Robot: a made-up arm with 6 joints. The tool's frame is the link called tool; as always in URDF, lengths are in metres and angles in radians. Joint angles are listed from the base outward.
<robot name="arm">
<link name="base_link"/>
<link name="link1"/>
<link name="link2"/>
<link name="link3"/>
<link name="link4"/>
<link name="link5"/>
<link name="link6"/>
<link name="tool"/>
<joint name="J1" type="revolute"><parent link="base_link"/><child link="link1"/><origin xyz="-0.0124 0.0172 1.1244" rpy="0 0 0"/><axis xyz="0 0 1"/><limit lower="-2.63" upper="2.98"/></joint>
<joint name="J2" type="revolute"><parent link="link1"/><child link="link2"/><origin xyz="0.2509 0.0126 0.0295" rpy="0 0 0"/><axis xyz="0 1 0"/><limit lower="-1.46" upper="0.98"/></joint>
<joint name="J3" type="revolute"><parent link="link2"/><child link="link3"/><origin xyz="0.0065 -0.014 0.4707" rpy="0 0 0"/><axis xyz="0 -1 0"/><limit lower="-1.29" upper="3.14"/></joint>
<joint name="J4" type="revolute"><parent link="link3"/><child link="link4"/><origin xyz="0.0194 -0.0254 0.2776" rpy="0 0 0"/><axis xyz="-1 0 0"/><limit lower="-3.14" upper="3.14"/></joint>
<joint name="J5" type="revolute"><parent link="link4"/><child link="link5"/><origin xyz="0.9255 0.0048 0.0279" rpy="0 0 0"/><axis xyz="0 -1 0"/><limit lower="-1.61" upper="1.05"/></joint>
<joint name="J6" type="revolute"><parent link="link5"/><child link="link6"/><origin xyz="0.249 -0.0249 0.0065" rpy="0 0 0"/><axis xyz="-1 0 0"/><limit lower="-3.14" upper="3.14"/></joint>
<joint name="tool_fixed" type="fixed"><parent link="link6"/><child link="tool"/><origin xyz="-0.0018 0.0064 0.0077" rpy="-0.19 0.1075 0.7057"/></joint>
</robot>
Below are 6 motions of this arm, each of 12 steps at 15 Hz.
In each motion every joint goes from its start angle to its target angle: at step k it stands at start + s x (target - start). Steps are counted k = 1, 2, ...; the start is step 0. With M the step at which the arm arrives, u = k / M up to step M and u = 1 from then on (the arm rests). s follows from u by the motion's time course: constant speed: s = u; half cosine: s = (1 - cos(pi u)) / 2; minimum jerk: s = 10 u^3 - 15 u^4 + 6 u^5.
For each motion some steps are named. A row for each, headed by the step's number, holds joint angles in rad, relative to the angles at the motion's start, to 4 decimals.
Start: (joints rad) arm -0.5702 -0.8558 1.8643 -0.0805 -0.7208 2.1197
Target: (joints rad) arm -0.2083 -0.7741 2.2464 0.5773 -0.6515 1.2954
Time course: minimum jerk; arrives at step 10
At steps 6, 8, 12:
6: 0.2470 0.0558 0.2608 0.4490 0.0473 -0.5626
8: 0.3409 0.0770 0.3600 0.6197 0.0653 -0.7766
12: 0.3619 0.0817 0.3821 0.6578 0.0693 -0.8243

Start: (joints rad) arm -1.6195 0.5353 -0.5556 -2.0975 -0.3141 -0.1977
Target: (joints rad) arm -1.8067 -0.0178 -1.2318 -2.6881 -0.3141 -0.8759
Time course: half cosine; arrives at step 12
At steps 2, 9, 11, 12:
2: -0.0125 -0.0371 -0.0453 -0.0396 0.0000 -0.0454
9: -0.1598 -0.4721 -0.5772 -0.5041 0.0000 -0.5789
11: -0.1840 -0.5437 -0.6647 -0.5805 0.0000 -0.6666
12: -0.1872 -0.5531 -0.6762 -0.5906 0.0000 -0.6782

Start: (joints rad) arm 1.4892 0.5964 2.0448 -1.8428 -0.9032 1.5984
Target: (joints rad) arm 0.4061 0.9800 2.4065 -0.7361 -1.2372 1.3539
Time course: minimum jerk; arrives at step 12
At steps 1, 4, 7, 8, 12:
1: -0.0055 0.0020 0.0018 0.0056 -0.0017 -0.0012
4: -0.2273 0.0805 0.0759 0.2323 -0.0701 -0.0513
7: -0.7077 0.2506 0.2363 0.7231 -0.2182 -0.1598
8: -0.8558 0.3031 0.2858 0.8744 -0.2639 -0.1932
12: -1.0831 0.3836 0.3617 1.1067 -0.3340 -0.2445

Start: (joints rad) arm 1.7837 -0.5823 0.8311 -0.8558 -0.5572 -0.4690
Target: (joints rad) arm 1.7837 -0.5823 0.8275 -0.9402 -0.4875 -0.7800
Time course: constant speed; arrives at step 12
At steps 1, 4, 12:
1: 0.0000 0.0000 -0.0003 -0.0070 0.0058 -0.0259
4: 0.0000 0.0000 -0.0012 -0.0281 0.0232 -0.1037
12: 0.0000 0.0000 -0.0036 -0.0844 0.0697 -0.3110

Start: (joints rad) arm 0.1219 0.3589 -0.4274 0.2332 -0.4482 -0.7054
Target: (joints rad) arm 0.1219 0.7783 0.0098 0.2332 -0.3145 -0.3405
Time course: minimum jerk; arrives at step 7
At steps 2, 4, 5, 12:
2: 0.0000 0.0607 0.0633 0.0000 0.0193 0.0528
4: 0.0000 0.2651 0.2764 0.0000 0.0845 0.2307
5: 0.0000 0.3587 0.3739 0.0000 0.1144 0.3121
12: 0.0000 0.4194 0.4372 0.0000 0.1337 0.3649

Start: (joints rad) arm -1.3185 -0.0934 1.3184 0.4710 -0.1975 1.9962
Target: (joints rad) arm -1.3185 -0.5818 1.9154 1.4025 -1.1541 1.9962
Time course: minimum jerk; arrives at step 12
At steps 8, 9, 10, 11, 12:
8: 0.0000 -0.3859 0.4717 0.7360 -0.7558 0.0000
9: 0.0000 -0.4378 0.5352 0.8351 -0.8576 0.0000
10: 0.0000 -0.4711 0.5758 0.8984 -0.9226 0.0000
11: 0.0000 -0.4859 0.5940 0.9268 -0.9517 0.0000
12: 0.0000 -0.4884 0.5970 0.9315 -0.9566 0.0000

